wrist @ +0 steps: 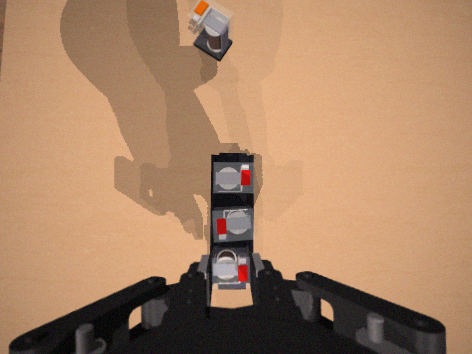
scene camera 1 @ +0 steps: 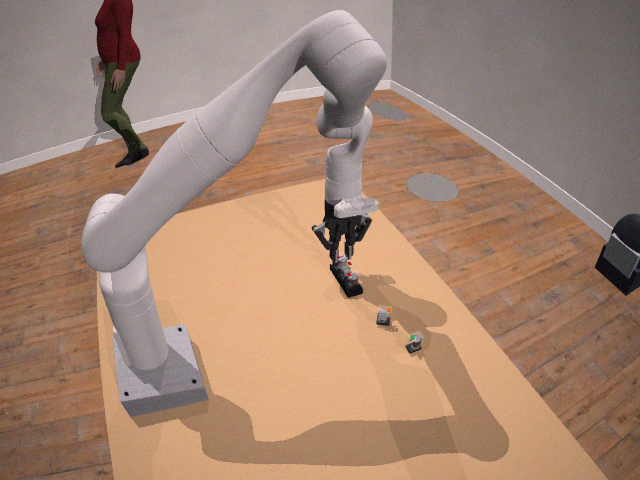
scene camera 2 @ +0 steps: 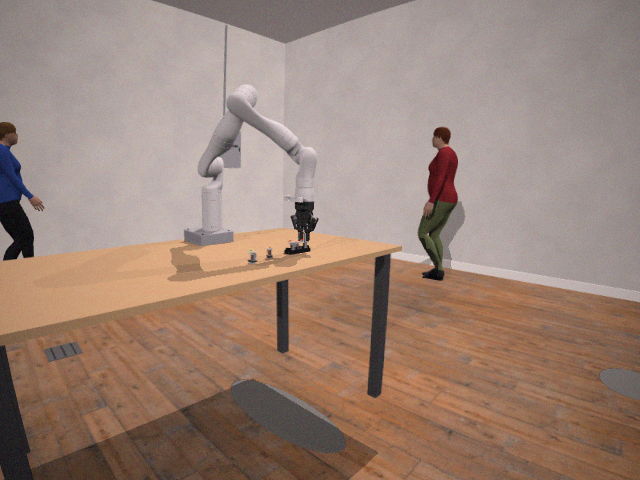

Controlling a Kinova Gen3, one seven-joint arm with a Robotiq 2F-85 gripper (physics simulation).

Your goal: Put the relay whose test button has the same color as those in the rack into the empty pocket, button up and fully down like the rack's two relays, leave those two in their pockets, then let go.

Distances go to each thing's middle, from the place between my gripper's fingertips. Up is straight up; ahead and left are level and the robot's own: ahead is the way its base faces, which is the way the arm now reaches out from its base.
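Scene:
From my hand, you'd find the black rack (wrist: pixel 217 199) 3 cm below and 3 cm to the right.

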